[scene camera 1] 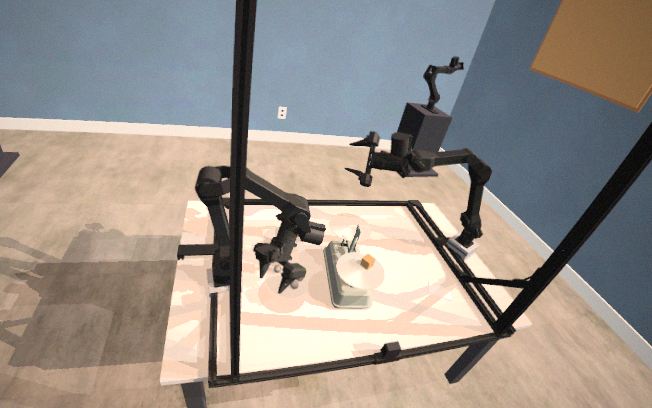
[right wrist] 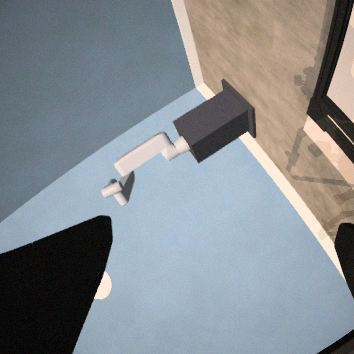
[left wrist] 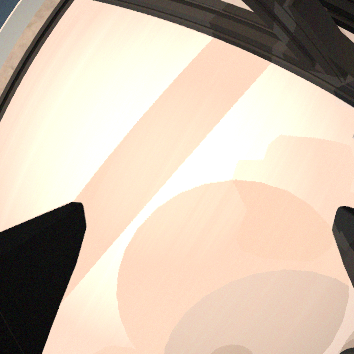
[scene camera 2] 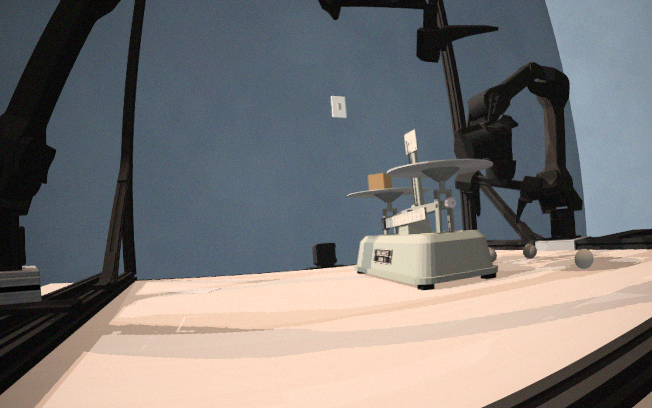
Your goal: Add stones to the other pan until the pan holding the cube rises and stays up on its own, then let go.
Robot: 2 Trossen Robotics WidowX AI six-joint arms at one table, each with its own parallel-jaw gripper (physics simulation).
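Frame: origin at the left arm's base, x ahead, y left, z up, level; centimetres.
Where they show: left gripper, fingertip midpoint: (scene camera 1: 269, 285) (left wrist: 215, 218) (scene camera 2: 497, 219); right gripper, fingertip midpoint: (scene camera 1: 346, 156) (right wrist: 230, 233); left arm's base at its link origin: (scene camera 1: 223, 278) (scene camera 2: 563, 238); right arm's base at its link origin: (scene camera 1: 464, 241).
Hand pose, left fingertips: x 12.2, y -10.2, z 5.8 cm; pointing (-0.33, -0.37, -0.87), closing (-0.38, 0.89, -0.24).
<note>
Each offset is from my left fingertips to the top centre of the thing. "*": to the spot under its first point.
A pale green balance scale {dz +15.4, dx +29.0, dy +4.5 cm} (scene camera 1: 351, 299) (scene camera 2: 425, 257) stands mid-table. The orange cube {dz +9.4, dx +29.4, dy -3.3 cm} (scene camera 1: 368, 261) (scene camera 2: 379, 181) sits on its pan {dz +6.5, dx +26.7, dy -4.7 cm} (scene camera 1: 350, 276) (scene camera 2: 361, 194), which looks lower than the other pan {* dz +7.5, dx +36.3, dy +13.1 cm} (scene camera 2: 410, 169) in scene camera 2. No stone shows on that other pan, though its top is seen nearly edge-on. Grey round stones {dz -5.2, dx +9.7, dy +3.9 cm} (scene camera 1: 295, 284) {dz -5.2, dx +5.9, dy +11.8 cm} (scene camera 1: 278, 268) {dz -5.2, dx +17.0, dy +28.1 cm} (scene camera 2: 584, 258) (scene camera 2: 530, 251) {dz -5.2, dx +12.4, dy +6.7 cm} (scene camera 2: 492, 254) lie on the table beside the scale. My left gripper (scene camera 1: 272, 282) (left wrist: 215, 218) is open and empty, pointing down above the stones' area. My right gripper (scene camera 1: 349, 156) (right wrist: 230, 233) is open and empty, raised high beyond the scale.
A black frame (scene camera 1: 305, 371) (scene camera 2: 131, 150) runs around the table, with an upright post (scene camera 1: 242, 150) in front of the left arm. A small black box {* dz -2.7, dx +28.2, dy -27.2 cm} (scene camera 1: 391, 350) (scene camera 2: 325, 254) sits on the frame. Another small arm stands on a dark pedestal (scene camera 1: 425, 127) (right wrist: 215, 122) on the floor behind.
</note>
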